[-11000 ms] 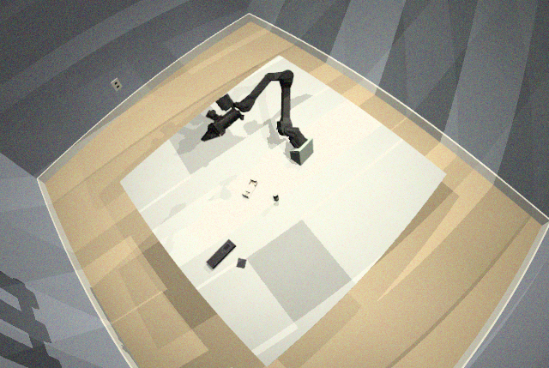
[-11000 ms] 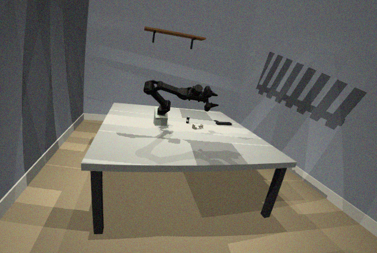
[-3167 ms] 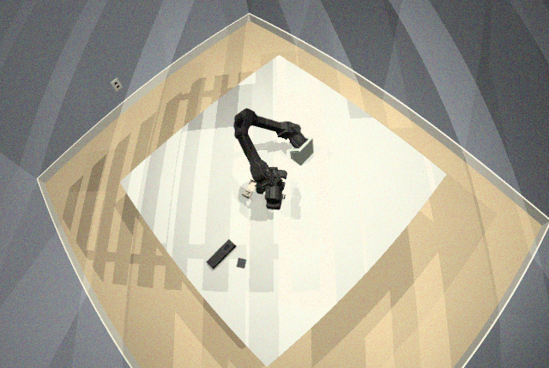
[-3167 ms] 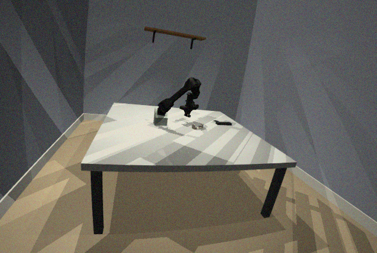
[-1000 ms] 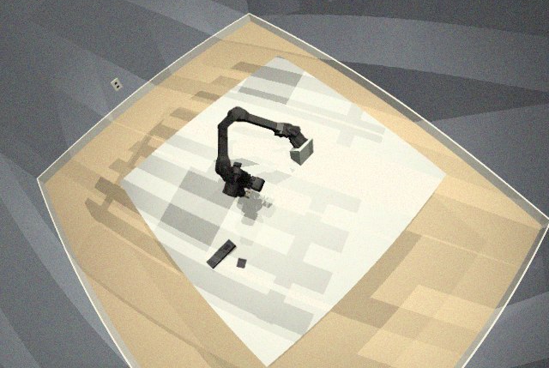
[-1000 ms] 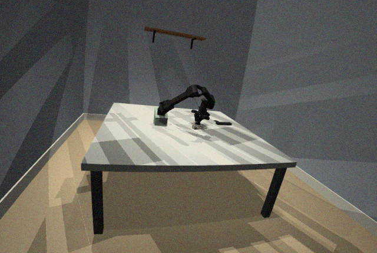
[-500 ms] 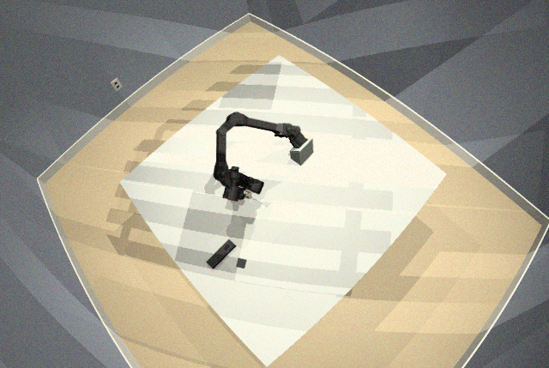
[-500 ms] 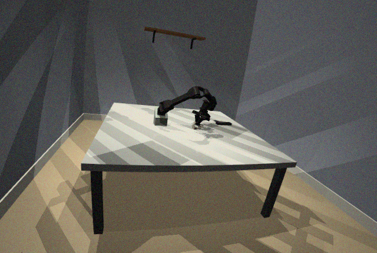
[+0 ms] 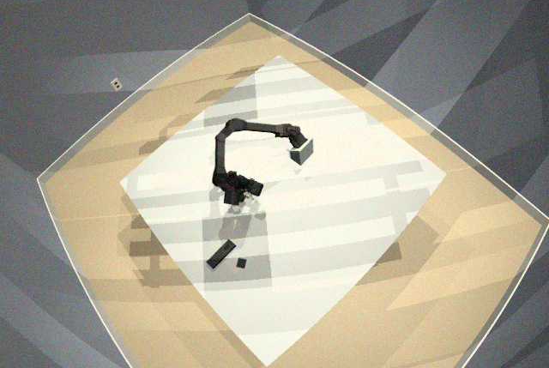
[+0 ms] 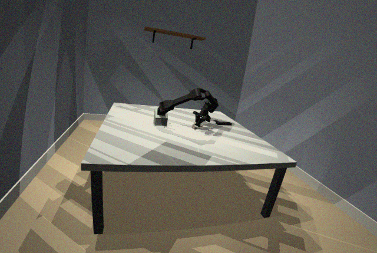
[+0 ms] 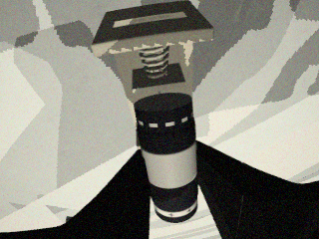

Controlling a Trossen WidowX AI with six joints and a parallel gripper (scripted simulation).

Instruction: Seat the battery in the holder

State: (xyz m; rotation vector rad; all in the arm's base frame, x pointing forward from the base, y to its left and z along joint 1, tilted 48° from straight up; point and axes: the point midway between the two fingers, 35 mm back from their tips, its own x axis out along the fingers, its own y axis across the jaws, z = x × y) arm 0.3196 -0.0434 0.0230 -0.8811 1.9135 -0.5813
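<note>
The battery is 1 cm above my gripper tip. From my gripper tip the other things lie so: small square pad: 3 cm ahead, 1 cm to the left, 1 cm below; small dark square: 30 cm ahead, 26 cm to the left, 3 cm below.
</note>
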